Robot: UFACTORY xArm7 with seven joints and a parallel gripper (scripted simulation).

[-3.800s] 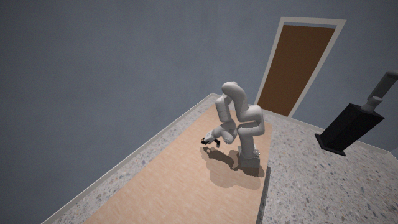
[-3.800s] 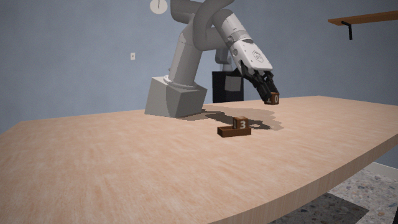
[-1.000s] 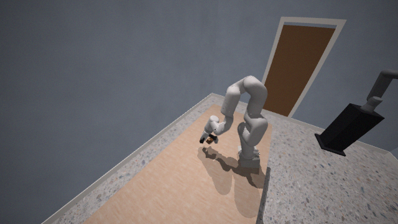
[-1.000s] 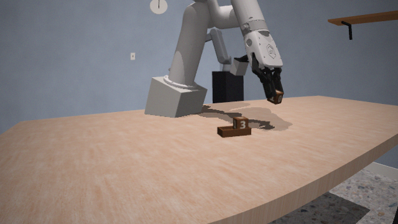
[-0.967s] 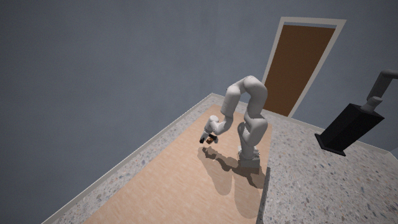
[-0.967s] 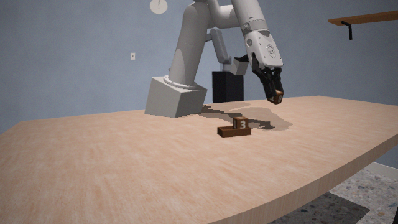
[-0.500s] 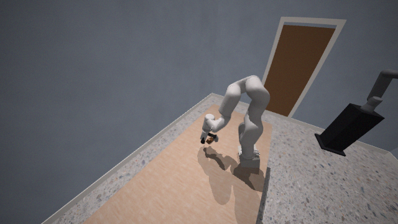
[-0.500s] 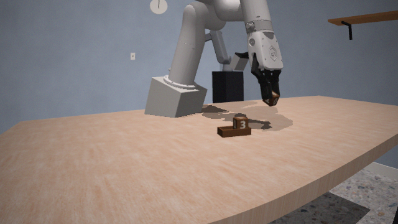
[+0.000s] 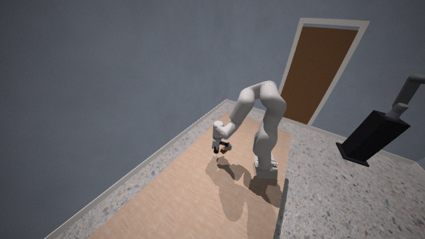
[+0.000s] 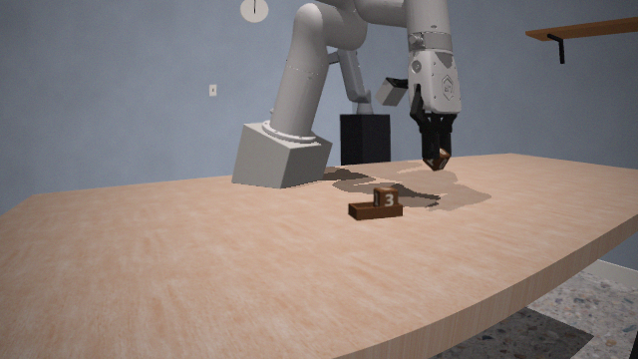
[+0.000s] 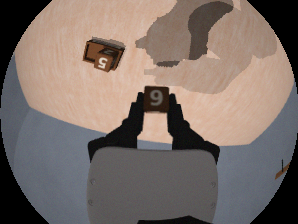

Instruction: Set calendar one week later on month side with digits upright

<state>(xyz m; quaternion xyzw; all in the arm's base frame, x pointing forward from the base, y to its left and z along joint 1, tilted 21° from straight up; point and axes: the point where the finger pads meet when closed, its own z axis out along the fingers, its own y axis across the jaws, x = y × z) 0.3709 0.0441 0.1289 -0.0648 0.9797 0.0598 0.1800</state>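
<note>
The cube lies 20 mm below my hand. Also, from my hand: brown wooden tray 30 mm behind, 100 mm to the right, 100 mm below.
</note>
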